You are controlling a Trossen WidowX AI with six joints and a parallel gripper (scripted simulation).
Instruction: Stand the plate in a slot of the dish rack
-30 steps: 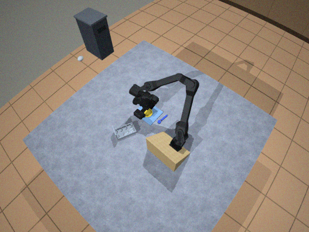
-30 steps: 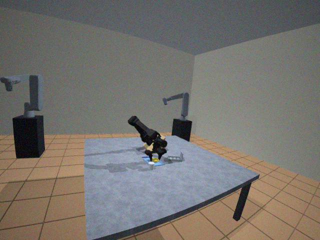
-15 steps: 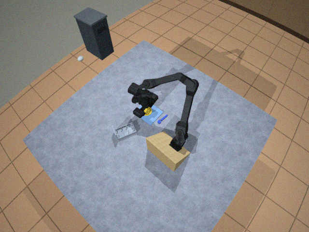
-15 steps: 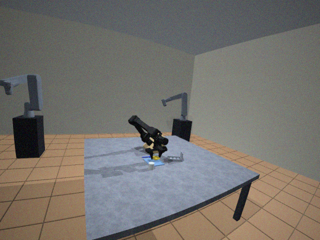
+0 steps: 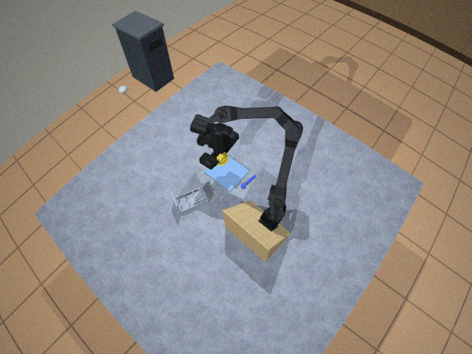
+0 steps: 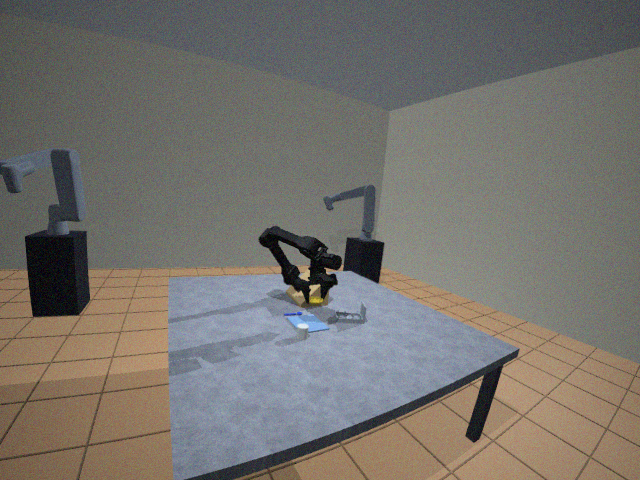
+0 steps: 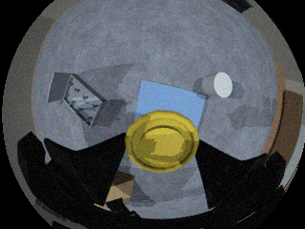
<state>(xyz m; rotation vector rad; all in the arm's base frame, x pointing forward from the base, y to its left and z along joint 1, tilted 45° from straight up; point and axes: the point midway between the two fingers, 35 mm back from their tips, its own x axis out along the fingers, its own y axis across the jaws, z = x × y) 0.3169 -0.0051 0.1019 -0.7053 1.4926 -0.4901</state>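
My gripper tip is now 190 mm to the right of the grey dish rack and 80 mm above it. Also, from my gripper tip: light blue mat (20 mm behind, 20 mm to the right, 100 mm below); white cup (90 mm ahead, 90 mm to the right, 80 mm below); yellow plate (10 mm above).
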